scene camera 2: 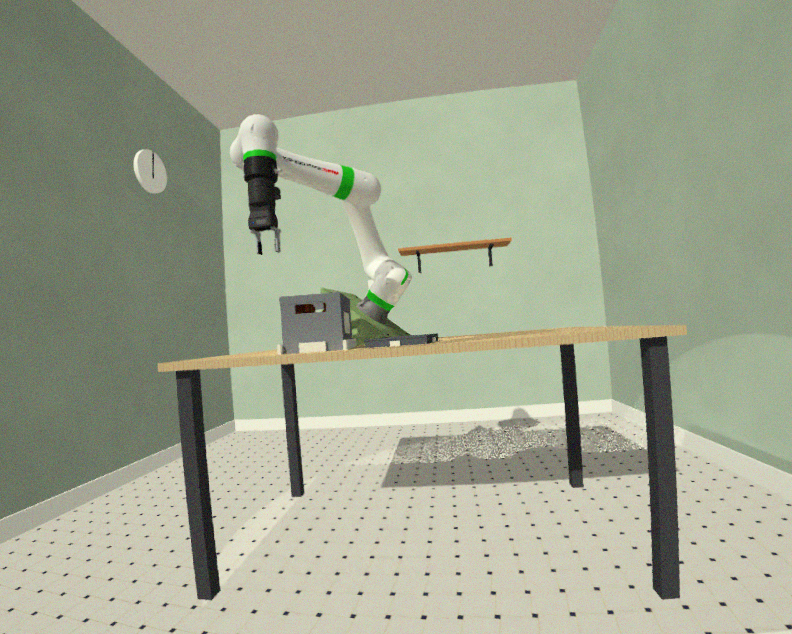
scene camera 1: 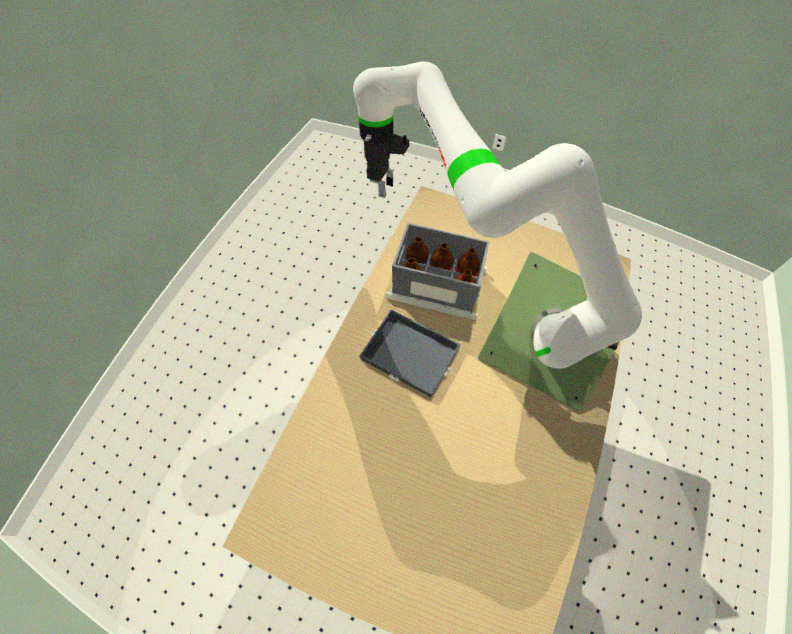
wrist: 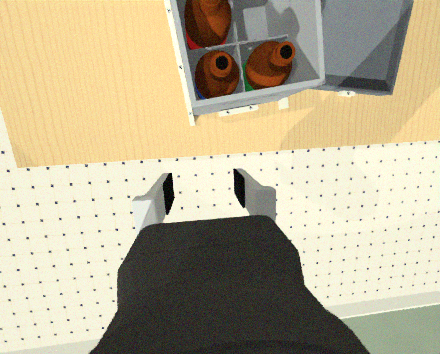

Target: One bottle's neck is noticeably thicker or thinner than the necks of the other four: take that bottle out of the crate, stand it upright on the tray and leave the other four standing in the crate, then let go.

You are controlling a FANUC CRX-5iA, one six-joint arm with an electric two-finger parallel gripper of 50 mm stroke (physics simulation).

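Where they show: gripper, fingertip midpoint: (scene camera 2: 268,252) (scene camera 1: 386,190) (wrist: 203,183); arm's base at its link origin: (scene camera 2: 370,314).
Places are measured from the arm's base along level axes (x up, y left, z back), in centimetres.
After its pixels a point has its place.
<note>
The grey crate (scene camera 1: 400,285) {x -4.7, y -0.6, z -50.6 cm} (scene camera 2: 313,330) {x -6.1, y -9.0, z -54.3 cm} (wrist: 322,50) {x 5.0, y -0.8, z -49.3 cm} stands on the table. In scene camera 1 it holds five brown bottles: a back row of three, left (scene camera 1: 416,252) {x -0.3, y -12.0, z -49.6 cm}, middle (scene camera 1: 442,257) {x -0.1, y -13.1, z -41.0 cm} and right (scene camera 1: 469,261) {x 0.3, y -14.8, z -32.3 cm}, and two in front, left (scene camera 1: 411,264) {x 3.4, y -4.1, z -48.4 cm} and right (scene camera 1: 467,275) {x 3.6, y -6.7, z -31.1 cm}. The wrist view shows bottles with blue (wrist: 216,77) {x 1.9, y -14.9, z -51.3 cm}, green (wrist: 267,67) {x 0.1, y -6.7, z -49.8 cm} and red (wrist: 207,25) {x -0.4, y -15.4, z -43.7 cm} bands. I cannot tell whose neck differs. The dark tray (scene camera 1: 416,356) {x -12.1, y 17.5, z -37.8 cm} (scene camera 2: 406,341) {x -11.5, y 18.8, z -52.9 cm} (wrist: 360,45) {x -12.1, y 18.1, z -43.3 cm} lies beside the crate, with no bottle visible on it. My gripper (scene camera 1: 385,187) {x 17.0, y -18.2, z -62.8 cm} (scene camera 2: 268,251) {x 17.0, y -18.2, z -62.8 cm} (wrist: 203,183) {x 17.0, y -18.2, z -62.8 cm} is open and empty, high above and outside the crate's outer end.
The crate's walls and thin dividers surround the bottles. The green base plate (scene camera 1: 521,310) {x 0.8, y -2.9, z -12.0 cm} under my arm lies to the right of the crate in scene camera 1. A wooden shelf (scene camera 2: 455,247) hangs on the back wall. The table edge (wrist: 100,164) {x -12.6, y -39.7, z -63.5 cm} runs between crate and fingers in the wrist view.
</note>
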